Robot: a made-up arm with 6 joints. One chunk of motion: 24 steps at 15 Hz.
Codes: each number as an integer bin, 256 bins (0 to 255) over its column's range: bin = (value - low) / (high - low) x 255, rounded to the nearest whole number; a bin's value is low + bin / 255 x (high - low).
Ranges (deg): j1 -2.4..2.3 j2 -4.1..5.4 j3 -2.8..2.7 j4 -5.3..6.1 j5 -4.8..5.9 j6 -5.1..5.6
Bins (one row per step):
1: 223 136 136 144 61 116
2: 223 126 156 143 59 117
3: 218 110 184 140 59 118
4: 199 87 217 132 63 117
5: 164 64 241 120 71 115
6: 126 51 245 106 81 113
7: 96 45 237 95 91 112
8: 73 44 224 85 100 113
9: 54 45 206 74 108 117
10: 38 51 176 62 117 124
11: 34 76 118 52 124 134
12: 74 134 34 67 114 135
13: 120 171 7 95 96 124
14: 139 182 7 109 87 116
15: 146 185 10 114 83 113
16: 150 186 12 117 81 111
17: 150 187 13 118 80 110
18: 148 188 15 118 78 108
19: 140 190 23 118 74 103
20: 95 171 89 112 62 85
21: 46 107 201 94 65 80
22: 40 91 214 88 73 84
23: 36 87 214 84 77 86
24: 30 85 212 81 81 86
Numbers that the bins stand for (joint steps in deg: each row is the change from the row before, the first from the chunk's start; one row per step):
1: 1.710 0.967 0.133 1.138 -2.240 -0.233
2: 1.710 0.594 0.565 1.093 -2.324 -0.191
3: 1.618 -0.002 1.169 0.959 -2.324 -0.149
4: 1.268 -0.859 1.880 0.601 -2.156 -0.191
5: 0.623 -1.716 2.398 0.065 -1.821 -0.275
6: -0.078 -2.200 2.484 -0.561 -1.401 -0.358
7: -0.631 -2.424 2.312 -1.053 -0.982 -0.400
8: -1.055 -2.461 2.031 -1.500 -0.604 -0.358
9: -1.405 -2.424 1.643 -1.992 -0.268 -0.191
10: -1.700 -2.200 0.996 -2.528 0.109 0.103
11: -1.773 -1.269 -0.255 -2.975 0.403 0.523
12: -1.036 0.892 -2.067 -2.305 -0.016 0.565
13: -0.188 2.271 -2.649 -1.053 -0.772 0.103
14: 0.162 2.680 -2.649 -0.427 -1.149 -0.233
15: 0.291 2.792 -2.584 -0.204 -1.317 -0.358
16: 0.365 2.829 -2.541 -0.069 -1.401 -0.442
17: 0.365 2.867 -2.520 -0.025 -1.443 -0.484
18: 0.328 2.904 -2.476 -0.025 -1.527 -0.568
19: 0.180 2.978 -2.304 -0.025 -1.695 -0.778
20: -0.649 2.271 -0.880 -0.293 -2.198 -1.533
21: -1.552 -0.114 1.535 -1.098 -2.073 -1.743
22: -1.663 -0.710 1.816 -1.366 -1.737 -1.575
23: -1.736 -0.859 1.816 -1.545 -1.569 -1.491
24: -1.847 -0.933 1.773 -1.679 -1.401 -1.491

